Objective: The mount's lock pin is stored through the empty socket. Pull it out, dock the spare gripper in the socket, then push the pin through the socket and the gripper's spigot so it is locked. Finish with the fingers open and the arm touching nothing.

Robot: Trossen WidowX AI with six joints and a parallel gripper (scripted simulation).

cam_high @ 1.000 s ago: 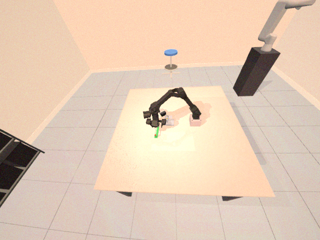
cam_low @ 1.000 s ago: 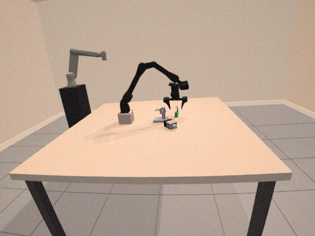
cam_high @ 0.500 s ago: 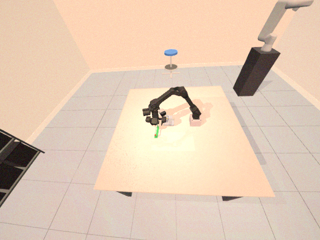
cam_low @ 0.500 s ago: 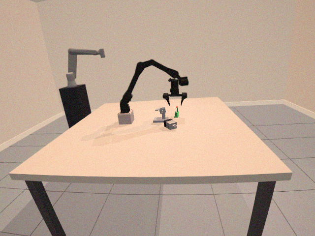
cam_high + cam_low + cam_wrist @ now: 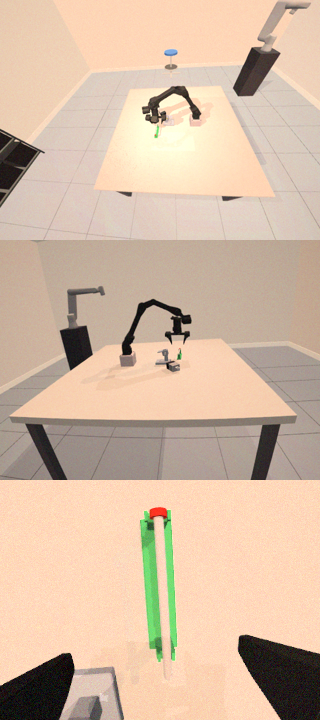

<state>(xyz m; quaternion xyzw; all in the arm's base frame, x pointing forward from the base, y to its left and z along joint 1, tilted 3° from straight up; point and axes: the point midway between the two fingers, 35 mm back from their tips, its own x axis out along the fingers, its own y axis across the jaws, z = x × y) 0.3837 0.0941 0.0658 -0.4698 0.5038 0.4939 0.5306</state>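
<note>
Now: the spare gripper 240 mm to the right of my gripper tip, 90 mm below it and 30 mm behind it. Also, from my gripper tip: mount 110 mm behind, 100 mm to the right, 60 mm below; then green cradle 80 mm below, 20 mm to the left, 10 mm ahead.
</note>
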